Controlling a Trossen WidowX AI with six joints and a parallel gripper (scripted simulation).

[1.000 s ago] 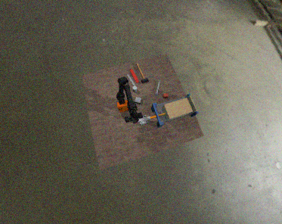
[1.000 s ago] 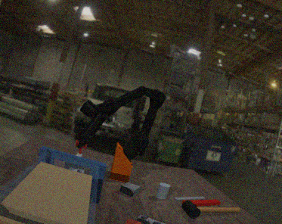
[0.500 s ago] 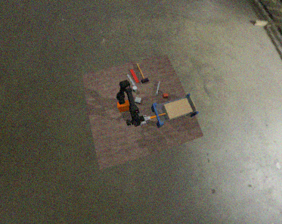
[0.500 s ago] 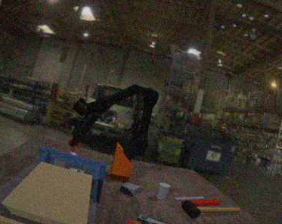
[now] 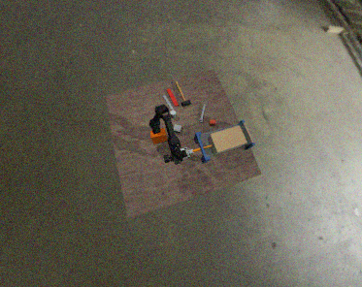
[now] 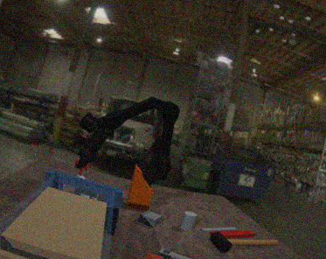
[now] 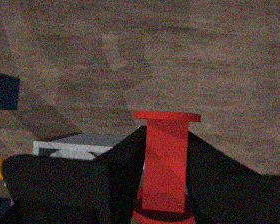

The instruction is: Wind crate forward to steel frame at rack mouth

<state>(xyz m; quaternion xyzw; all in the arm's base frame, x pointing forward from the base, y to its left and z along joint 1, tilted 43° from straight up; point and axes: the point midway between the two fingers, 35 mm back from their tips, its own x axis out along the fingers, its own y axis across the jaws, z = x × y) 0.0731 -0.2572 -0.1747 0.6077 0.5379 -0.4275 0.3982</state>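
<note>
Now: gripper tip 3 cm short of the winch handle, 3 cm to the right of it and 3 cm above it. Round my gripper tip: blue steel frame 25 cm ahead, 5 cm to the left, 3 cm below; then winch 7 cm ahead, 5 cm to the left, 10 cm below; then red knob 2 cm to the left.
</note>
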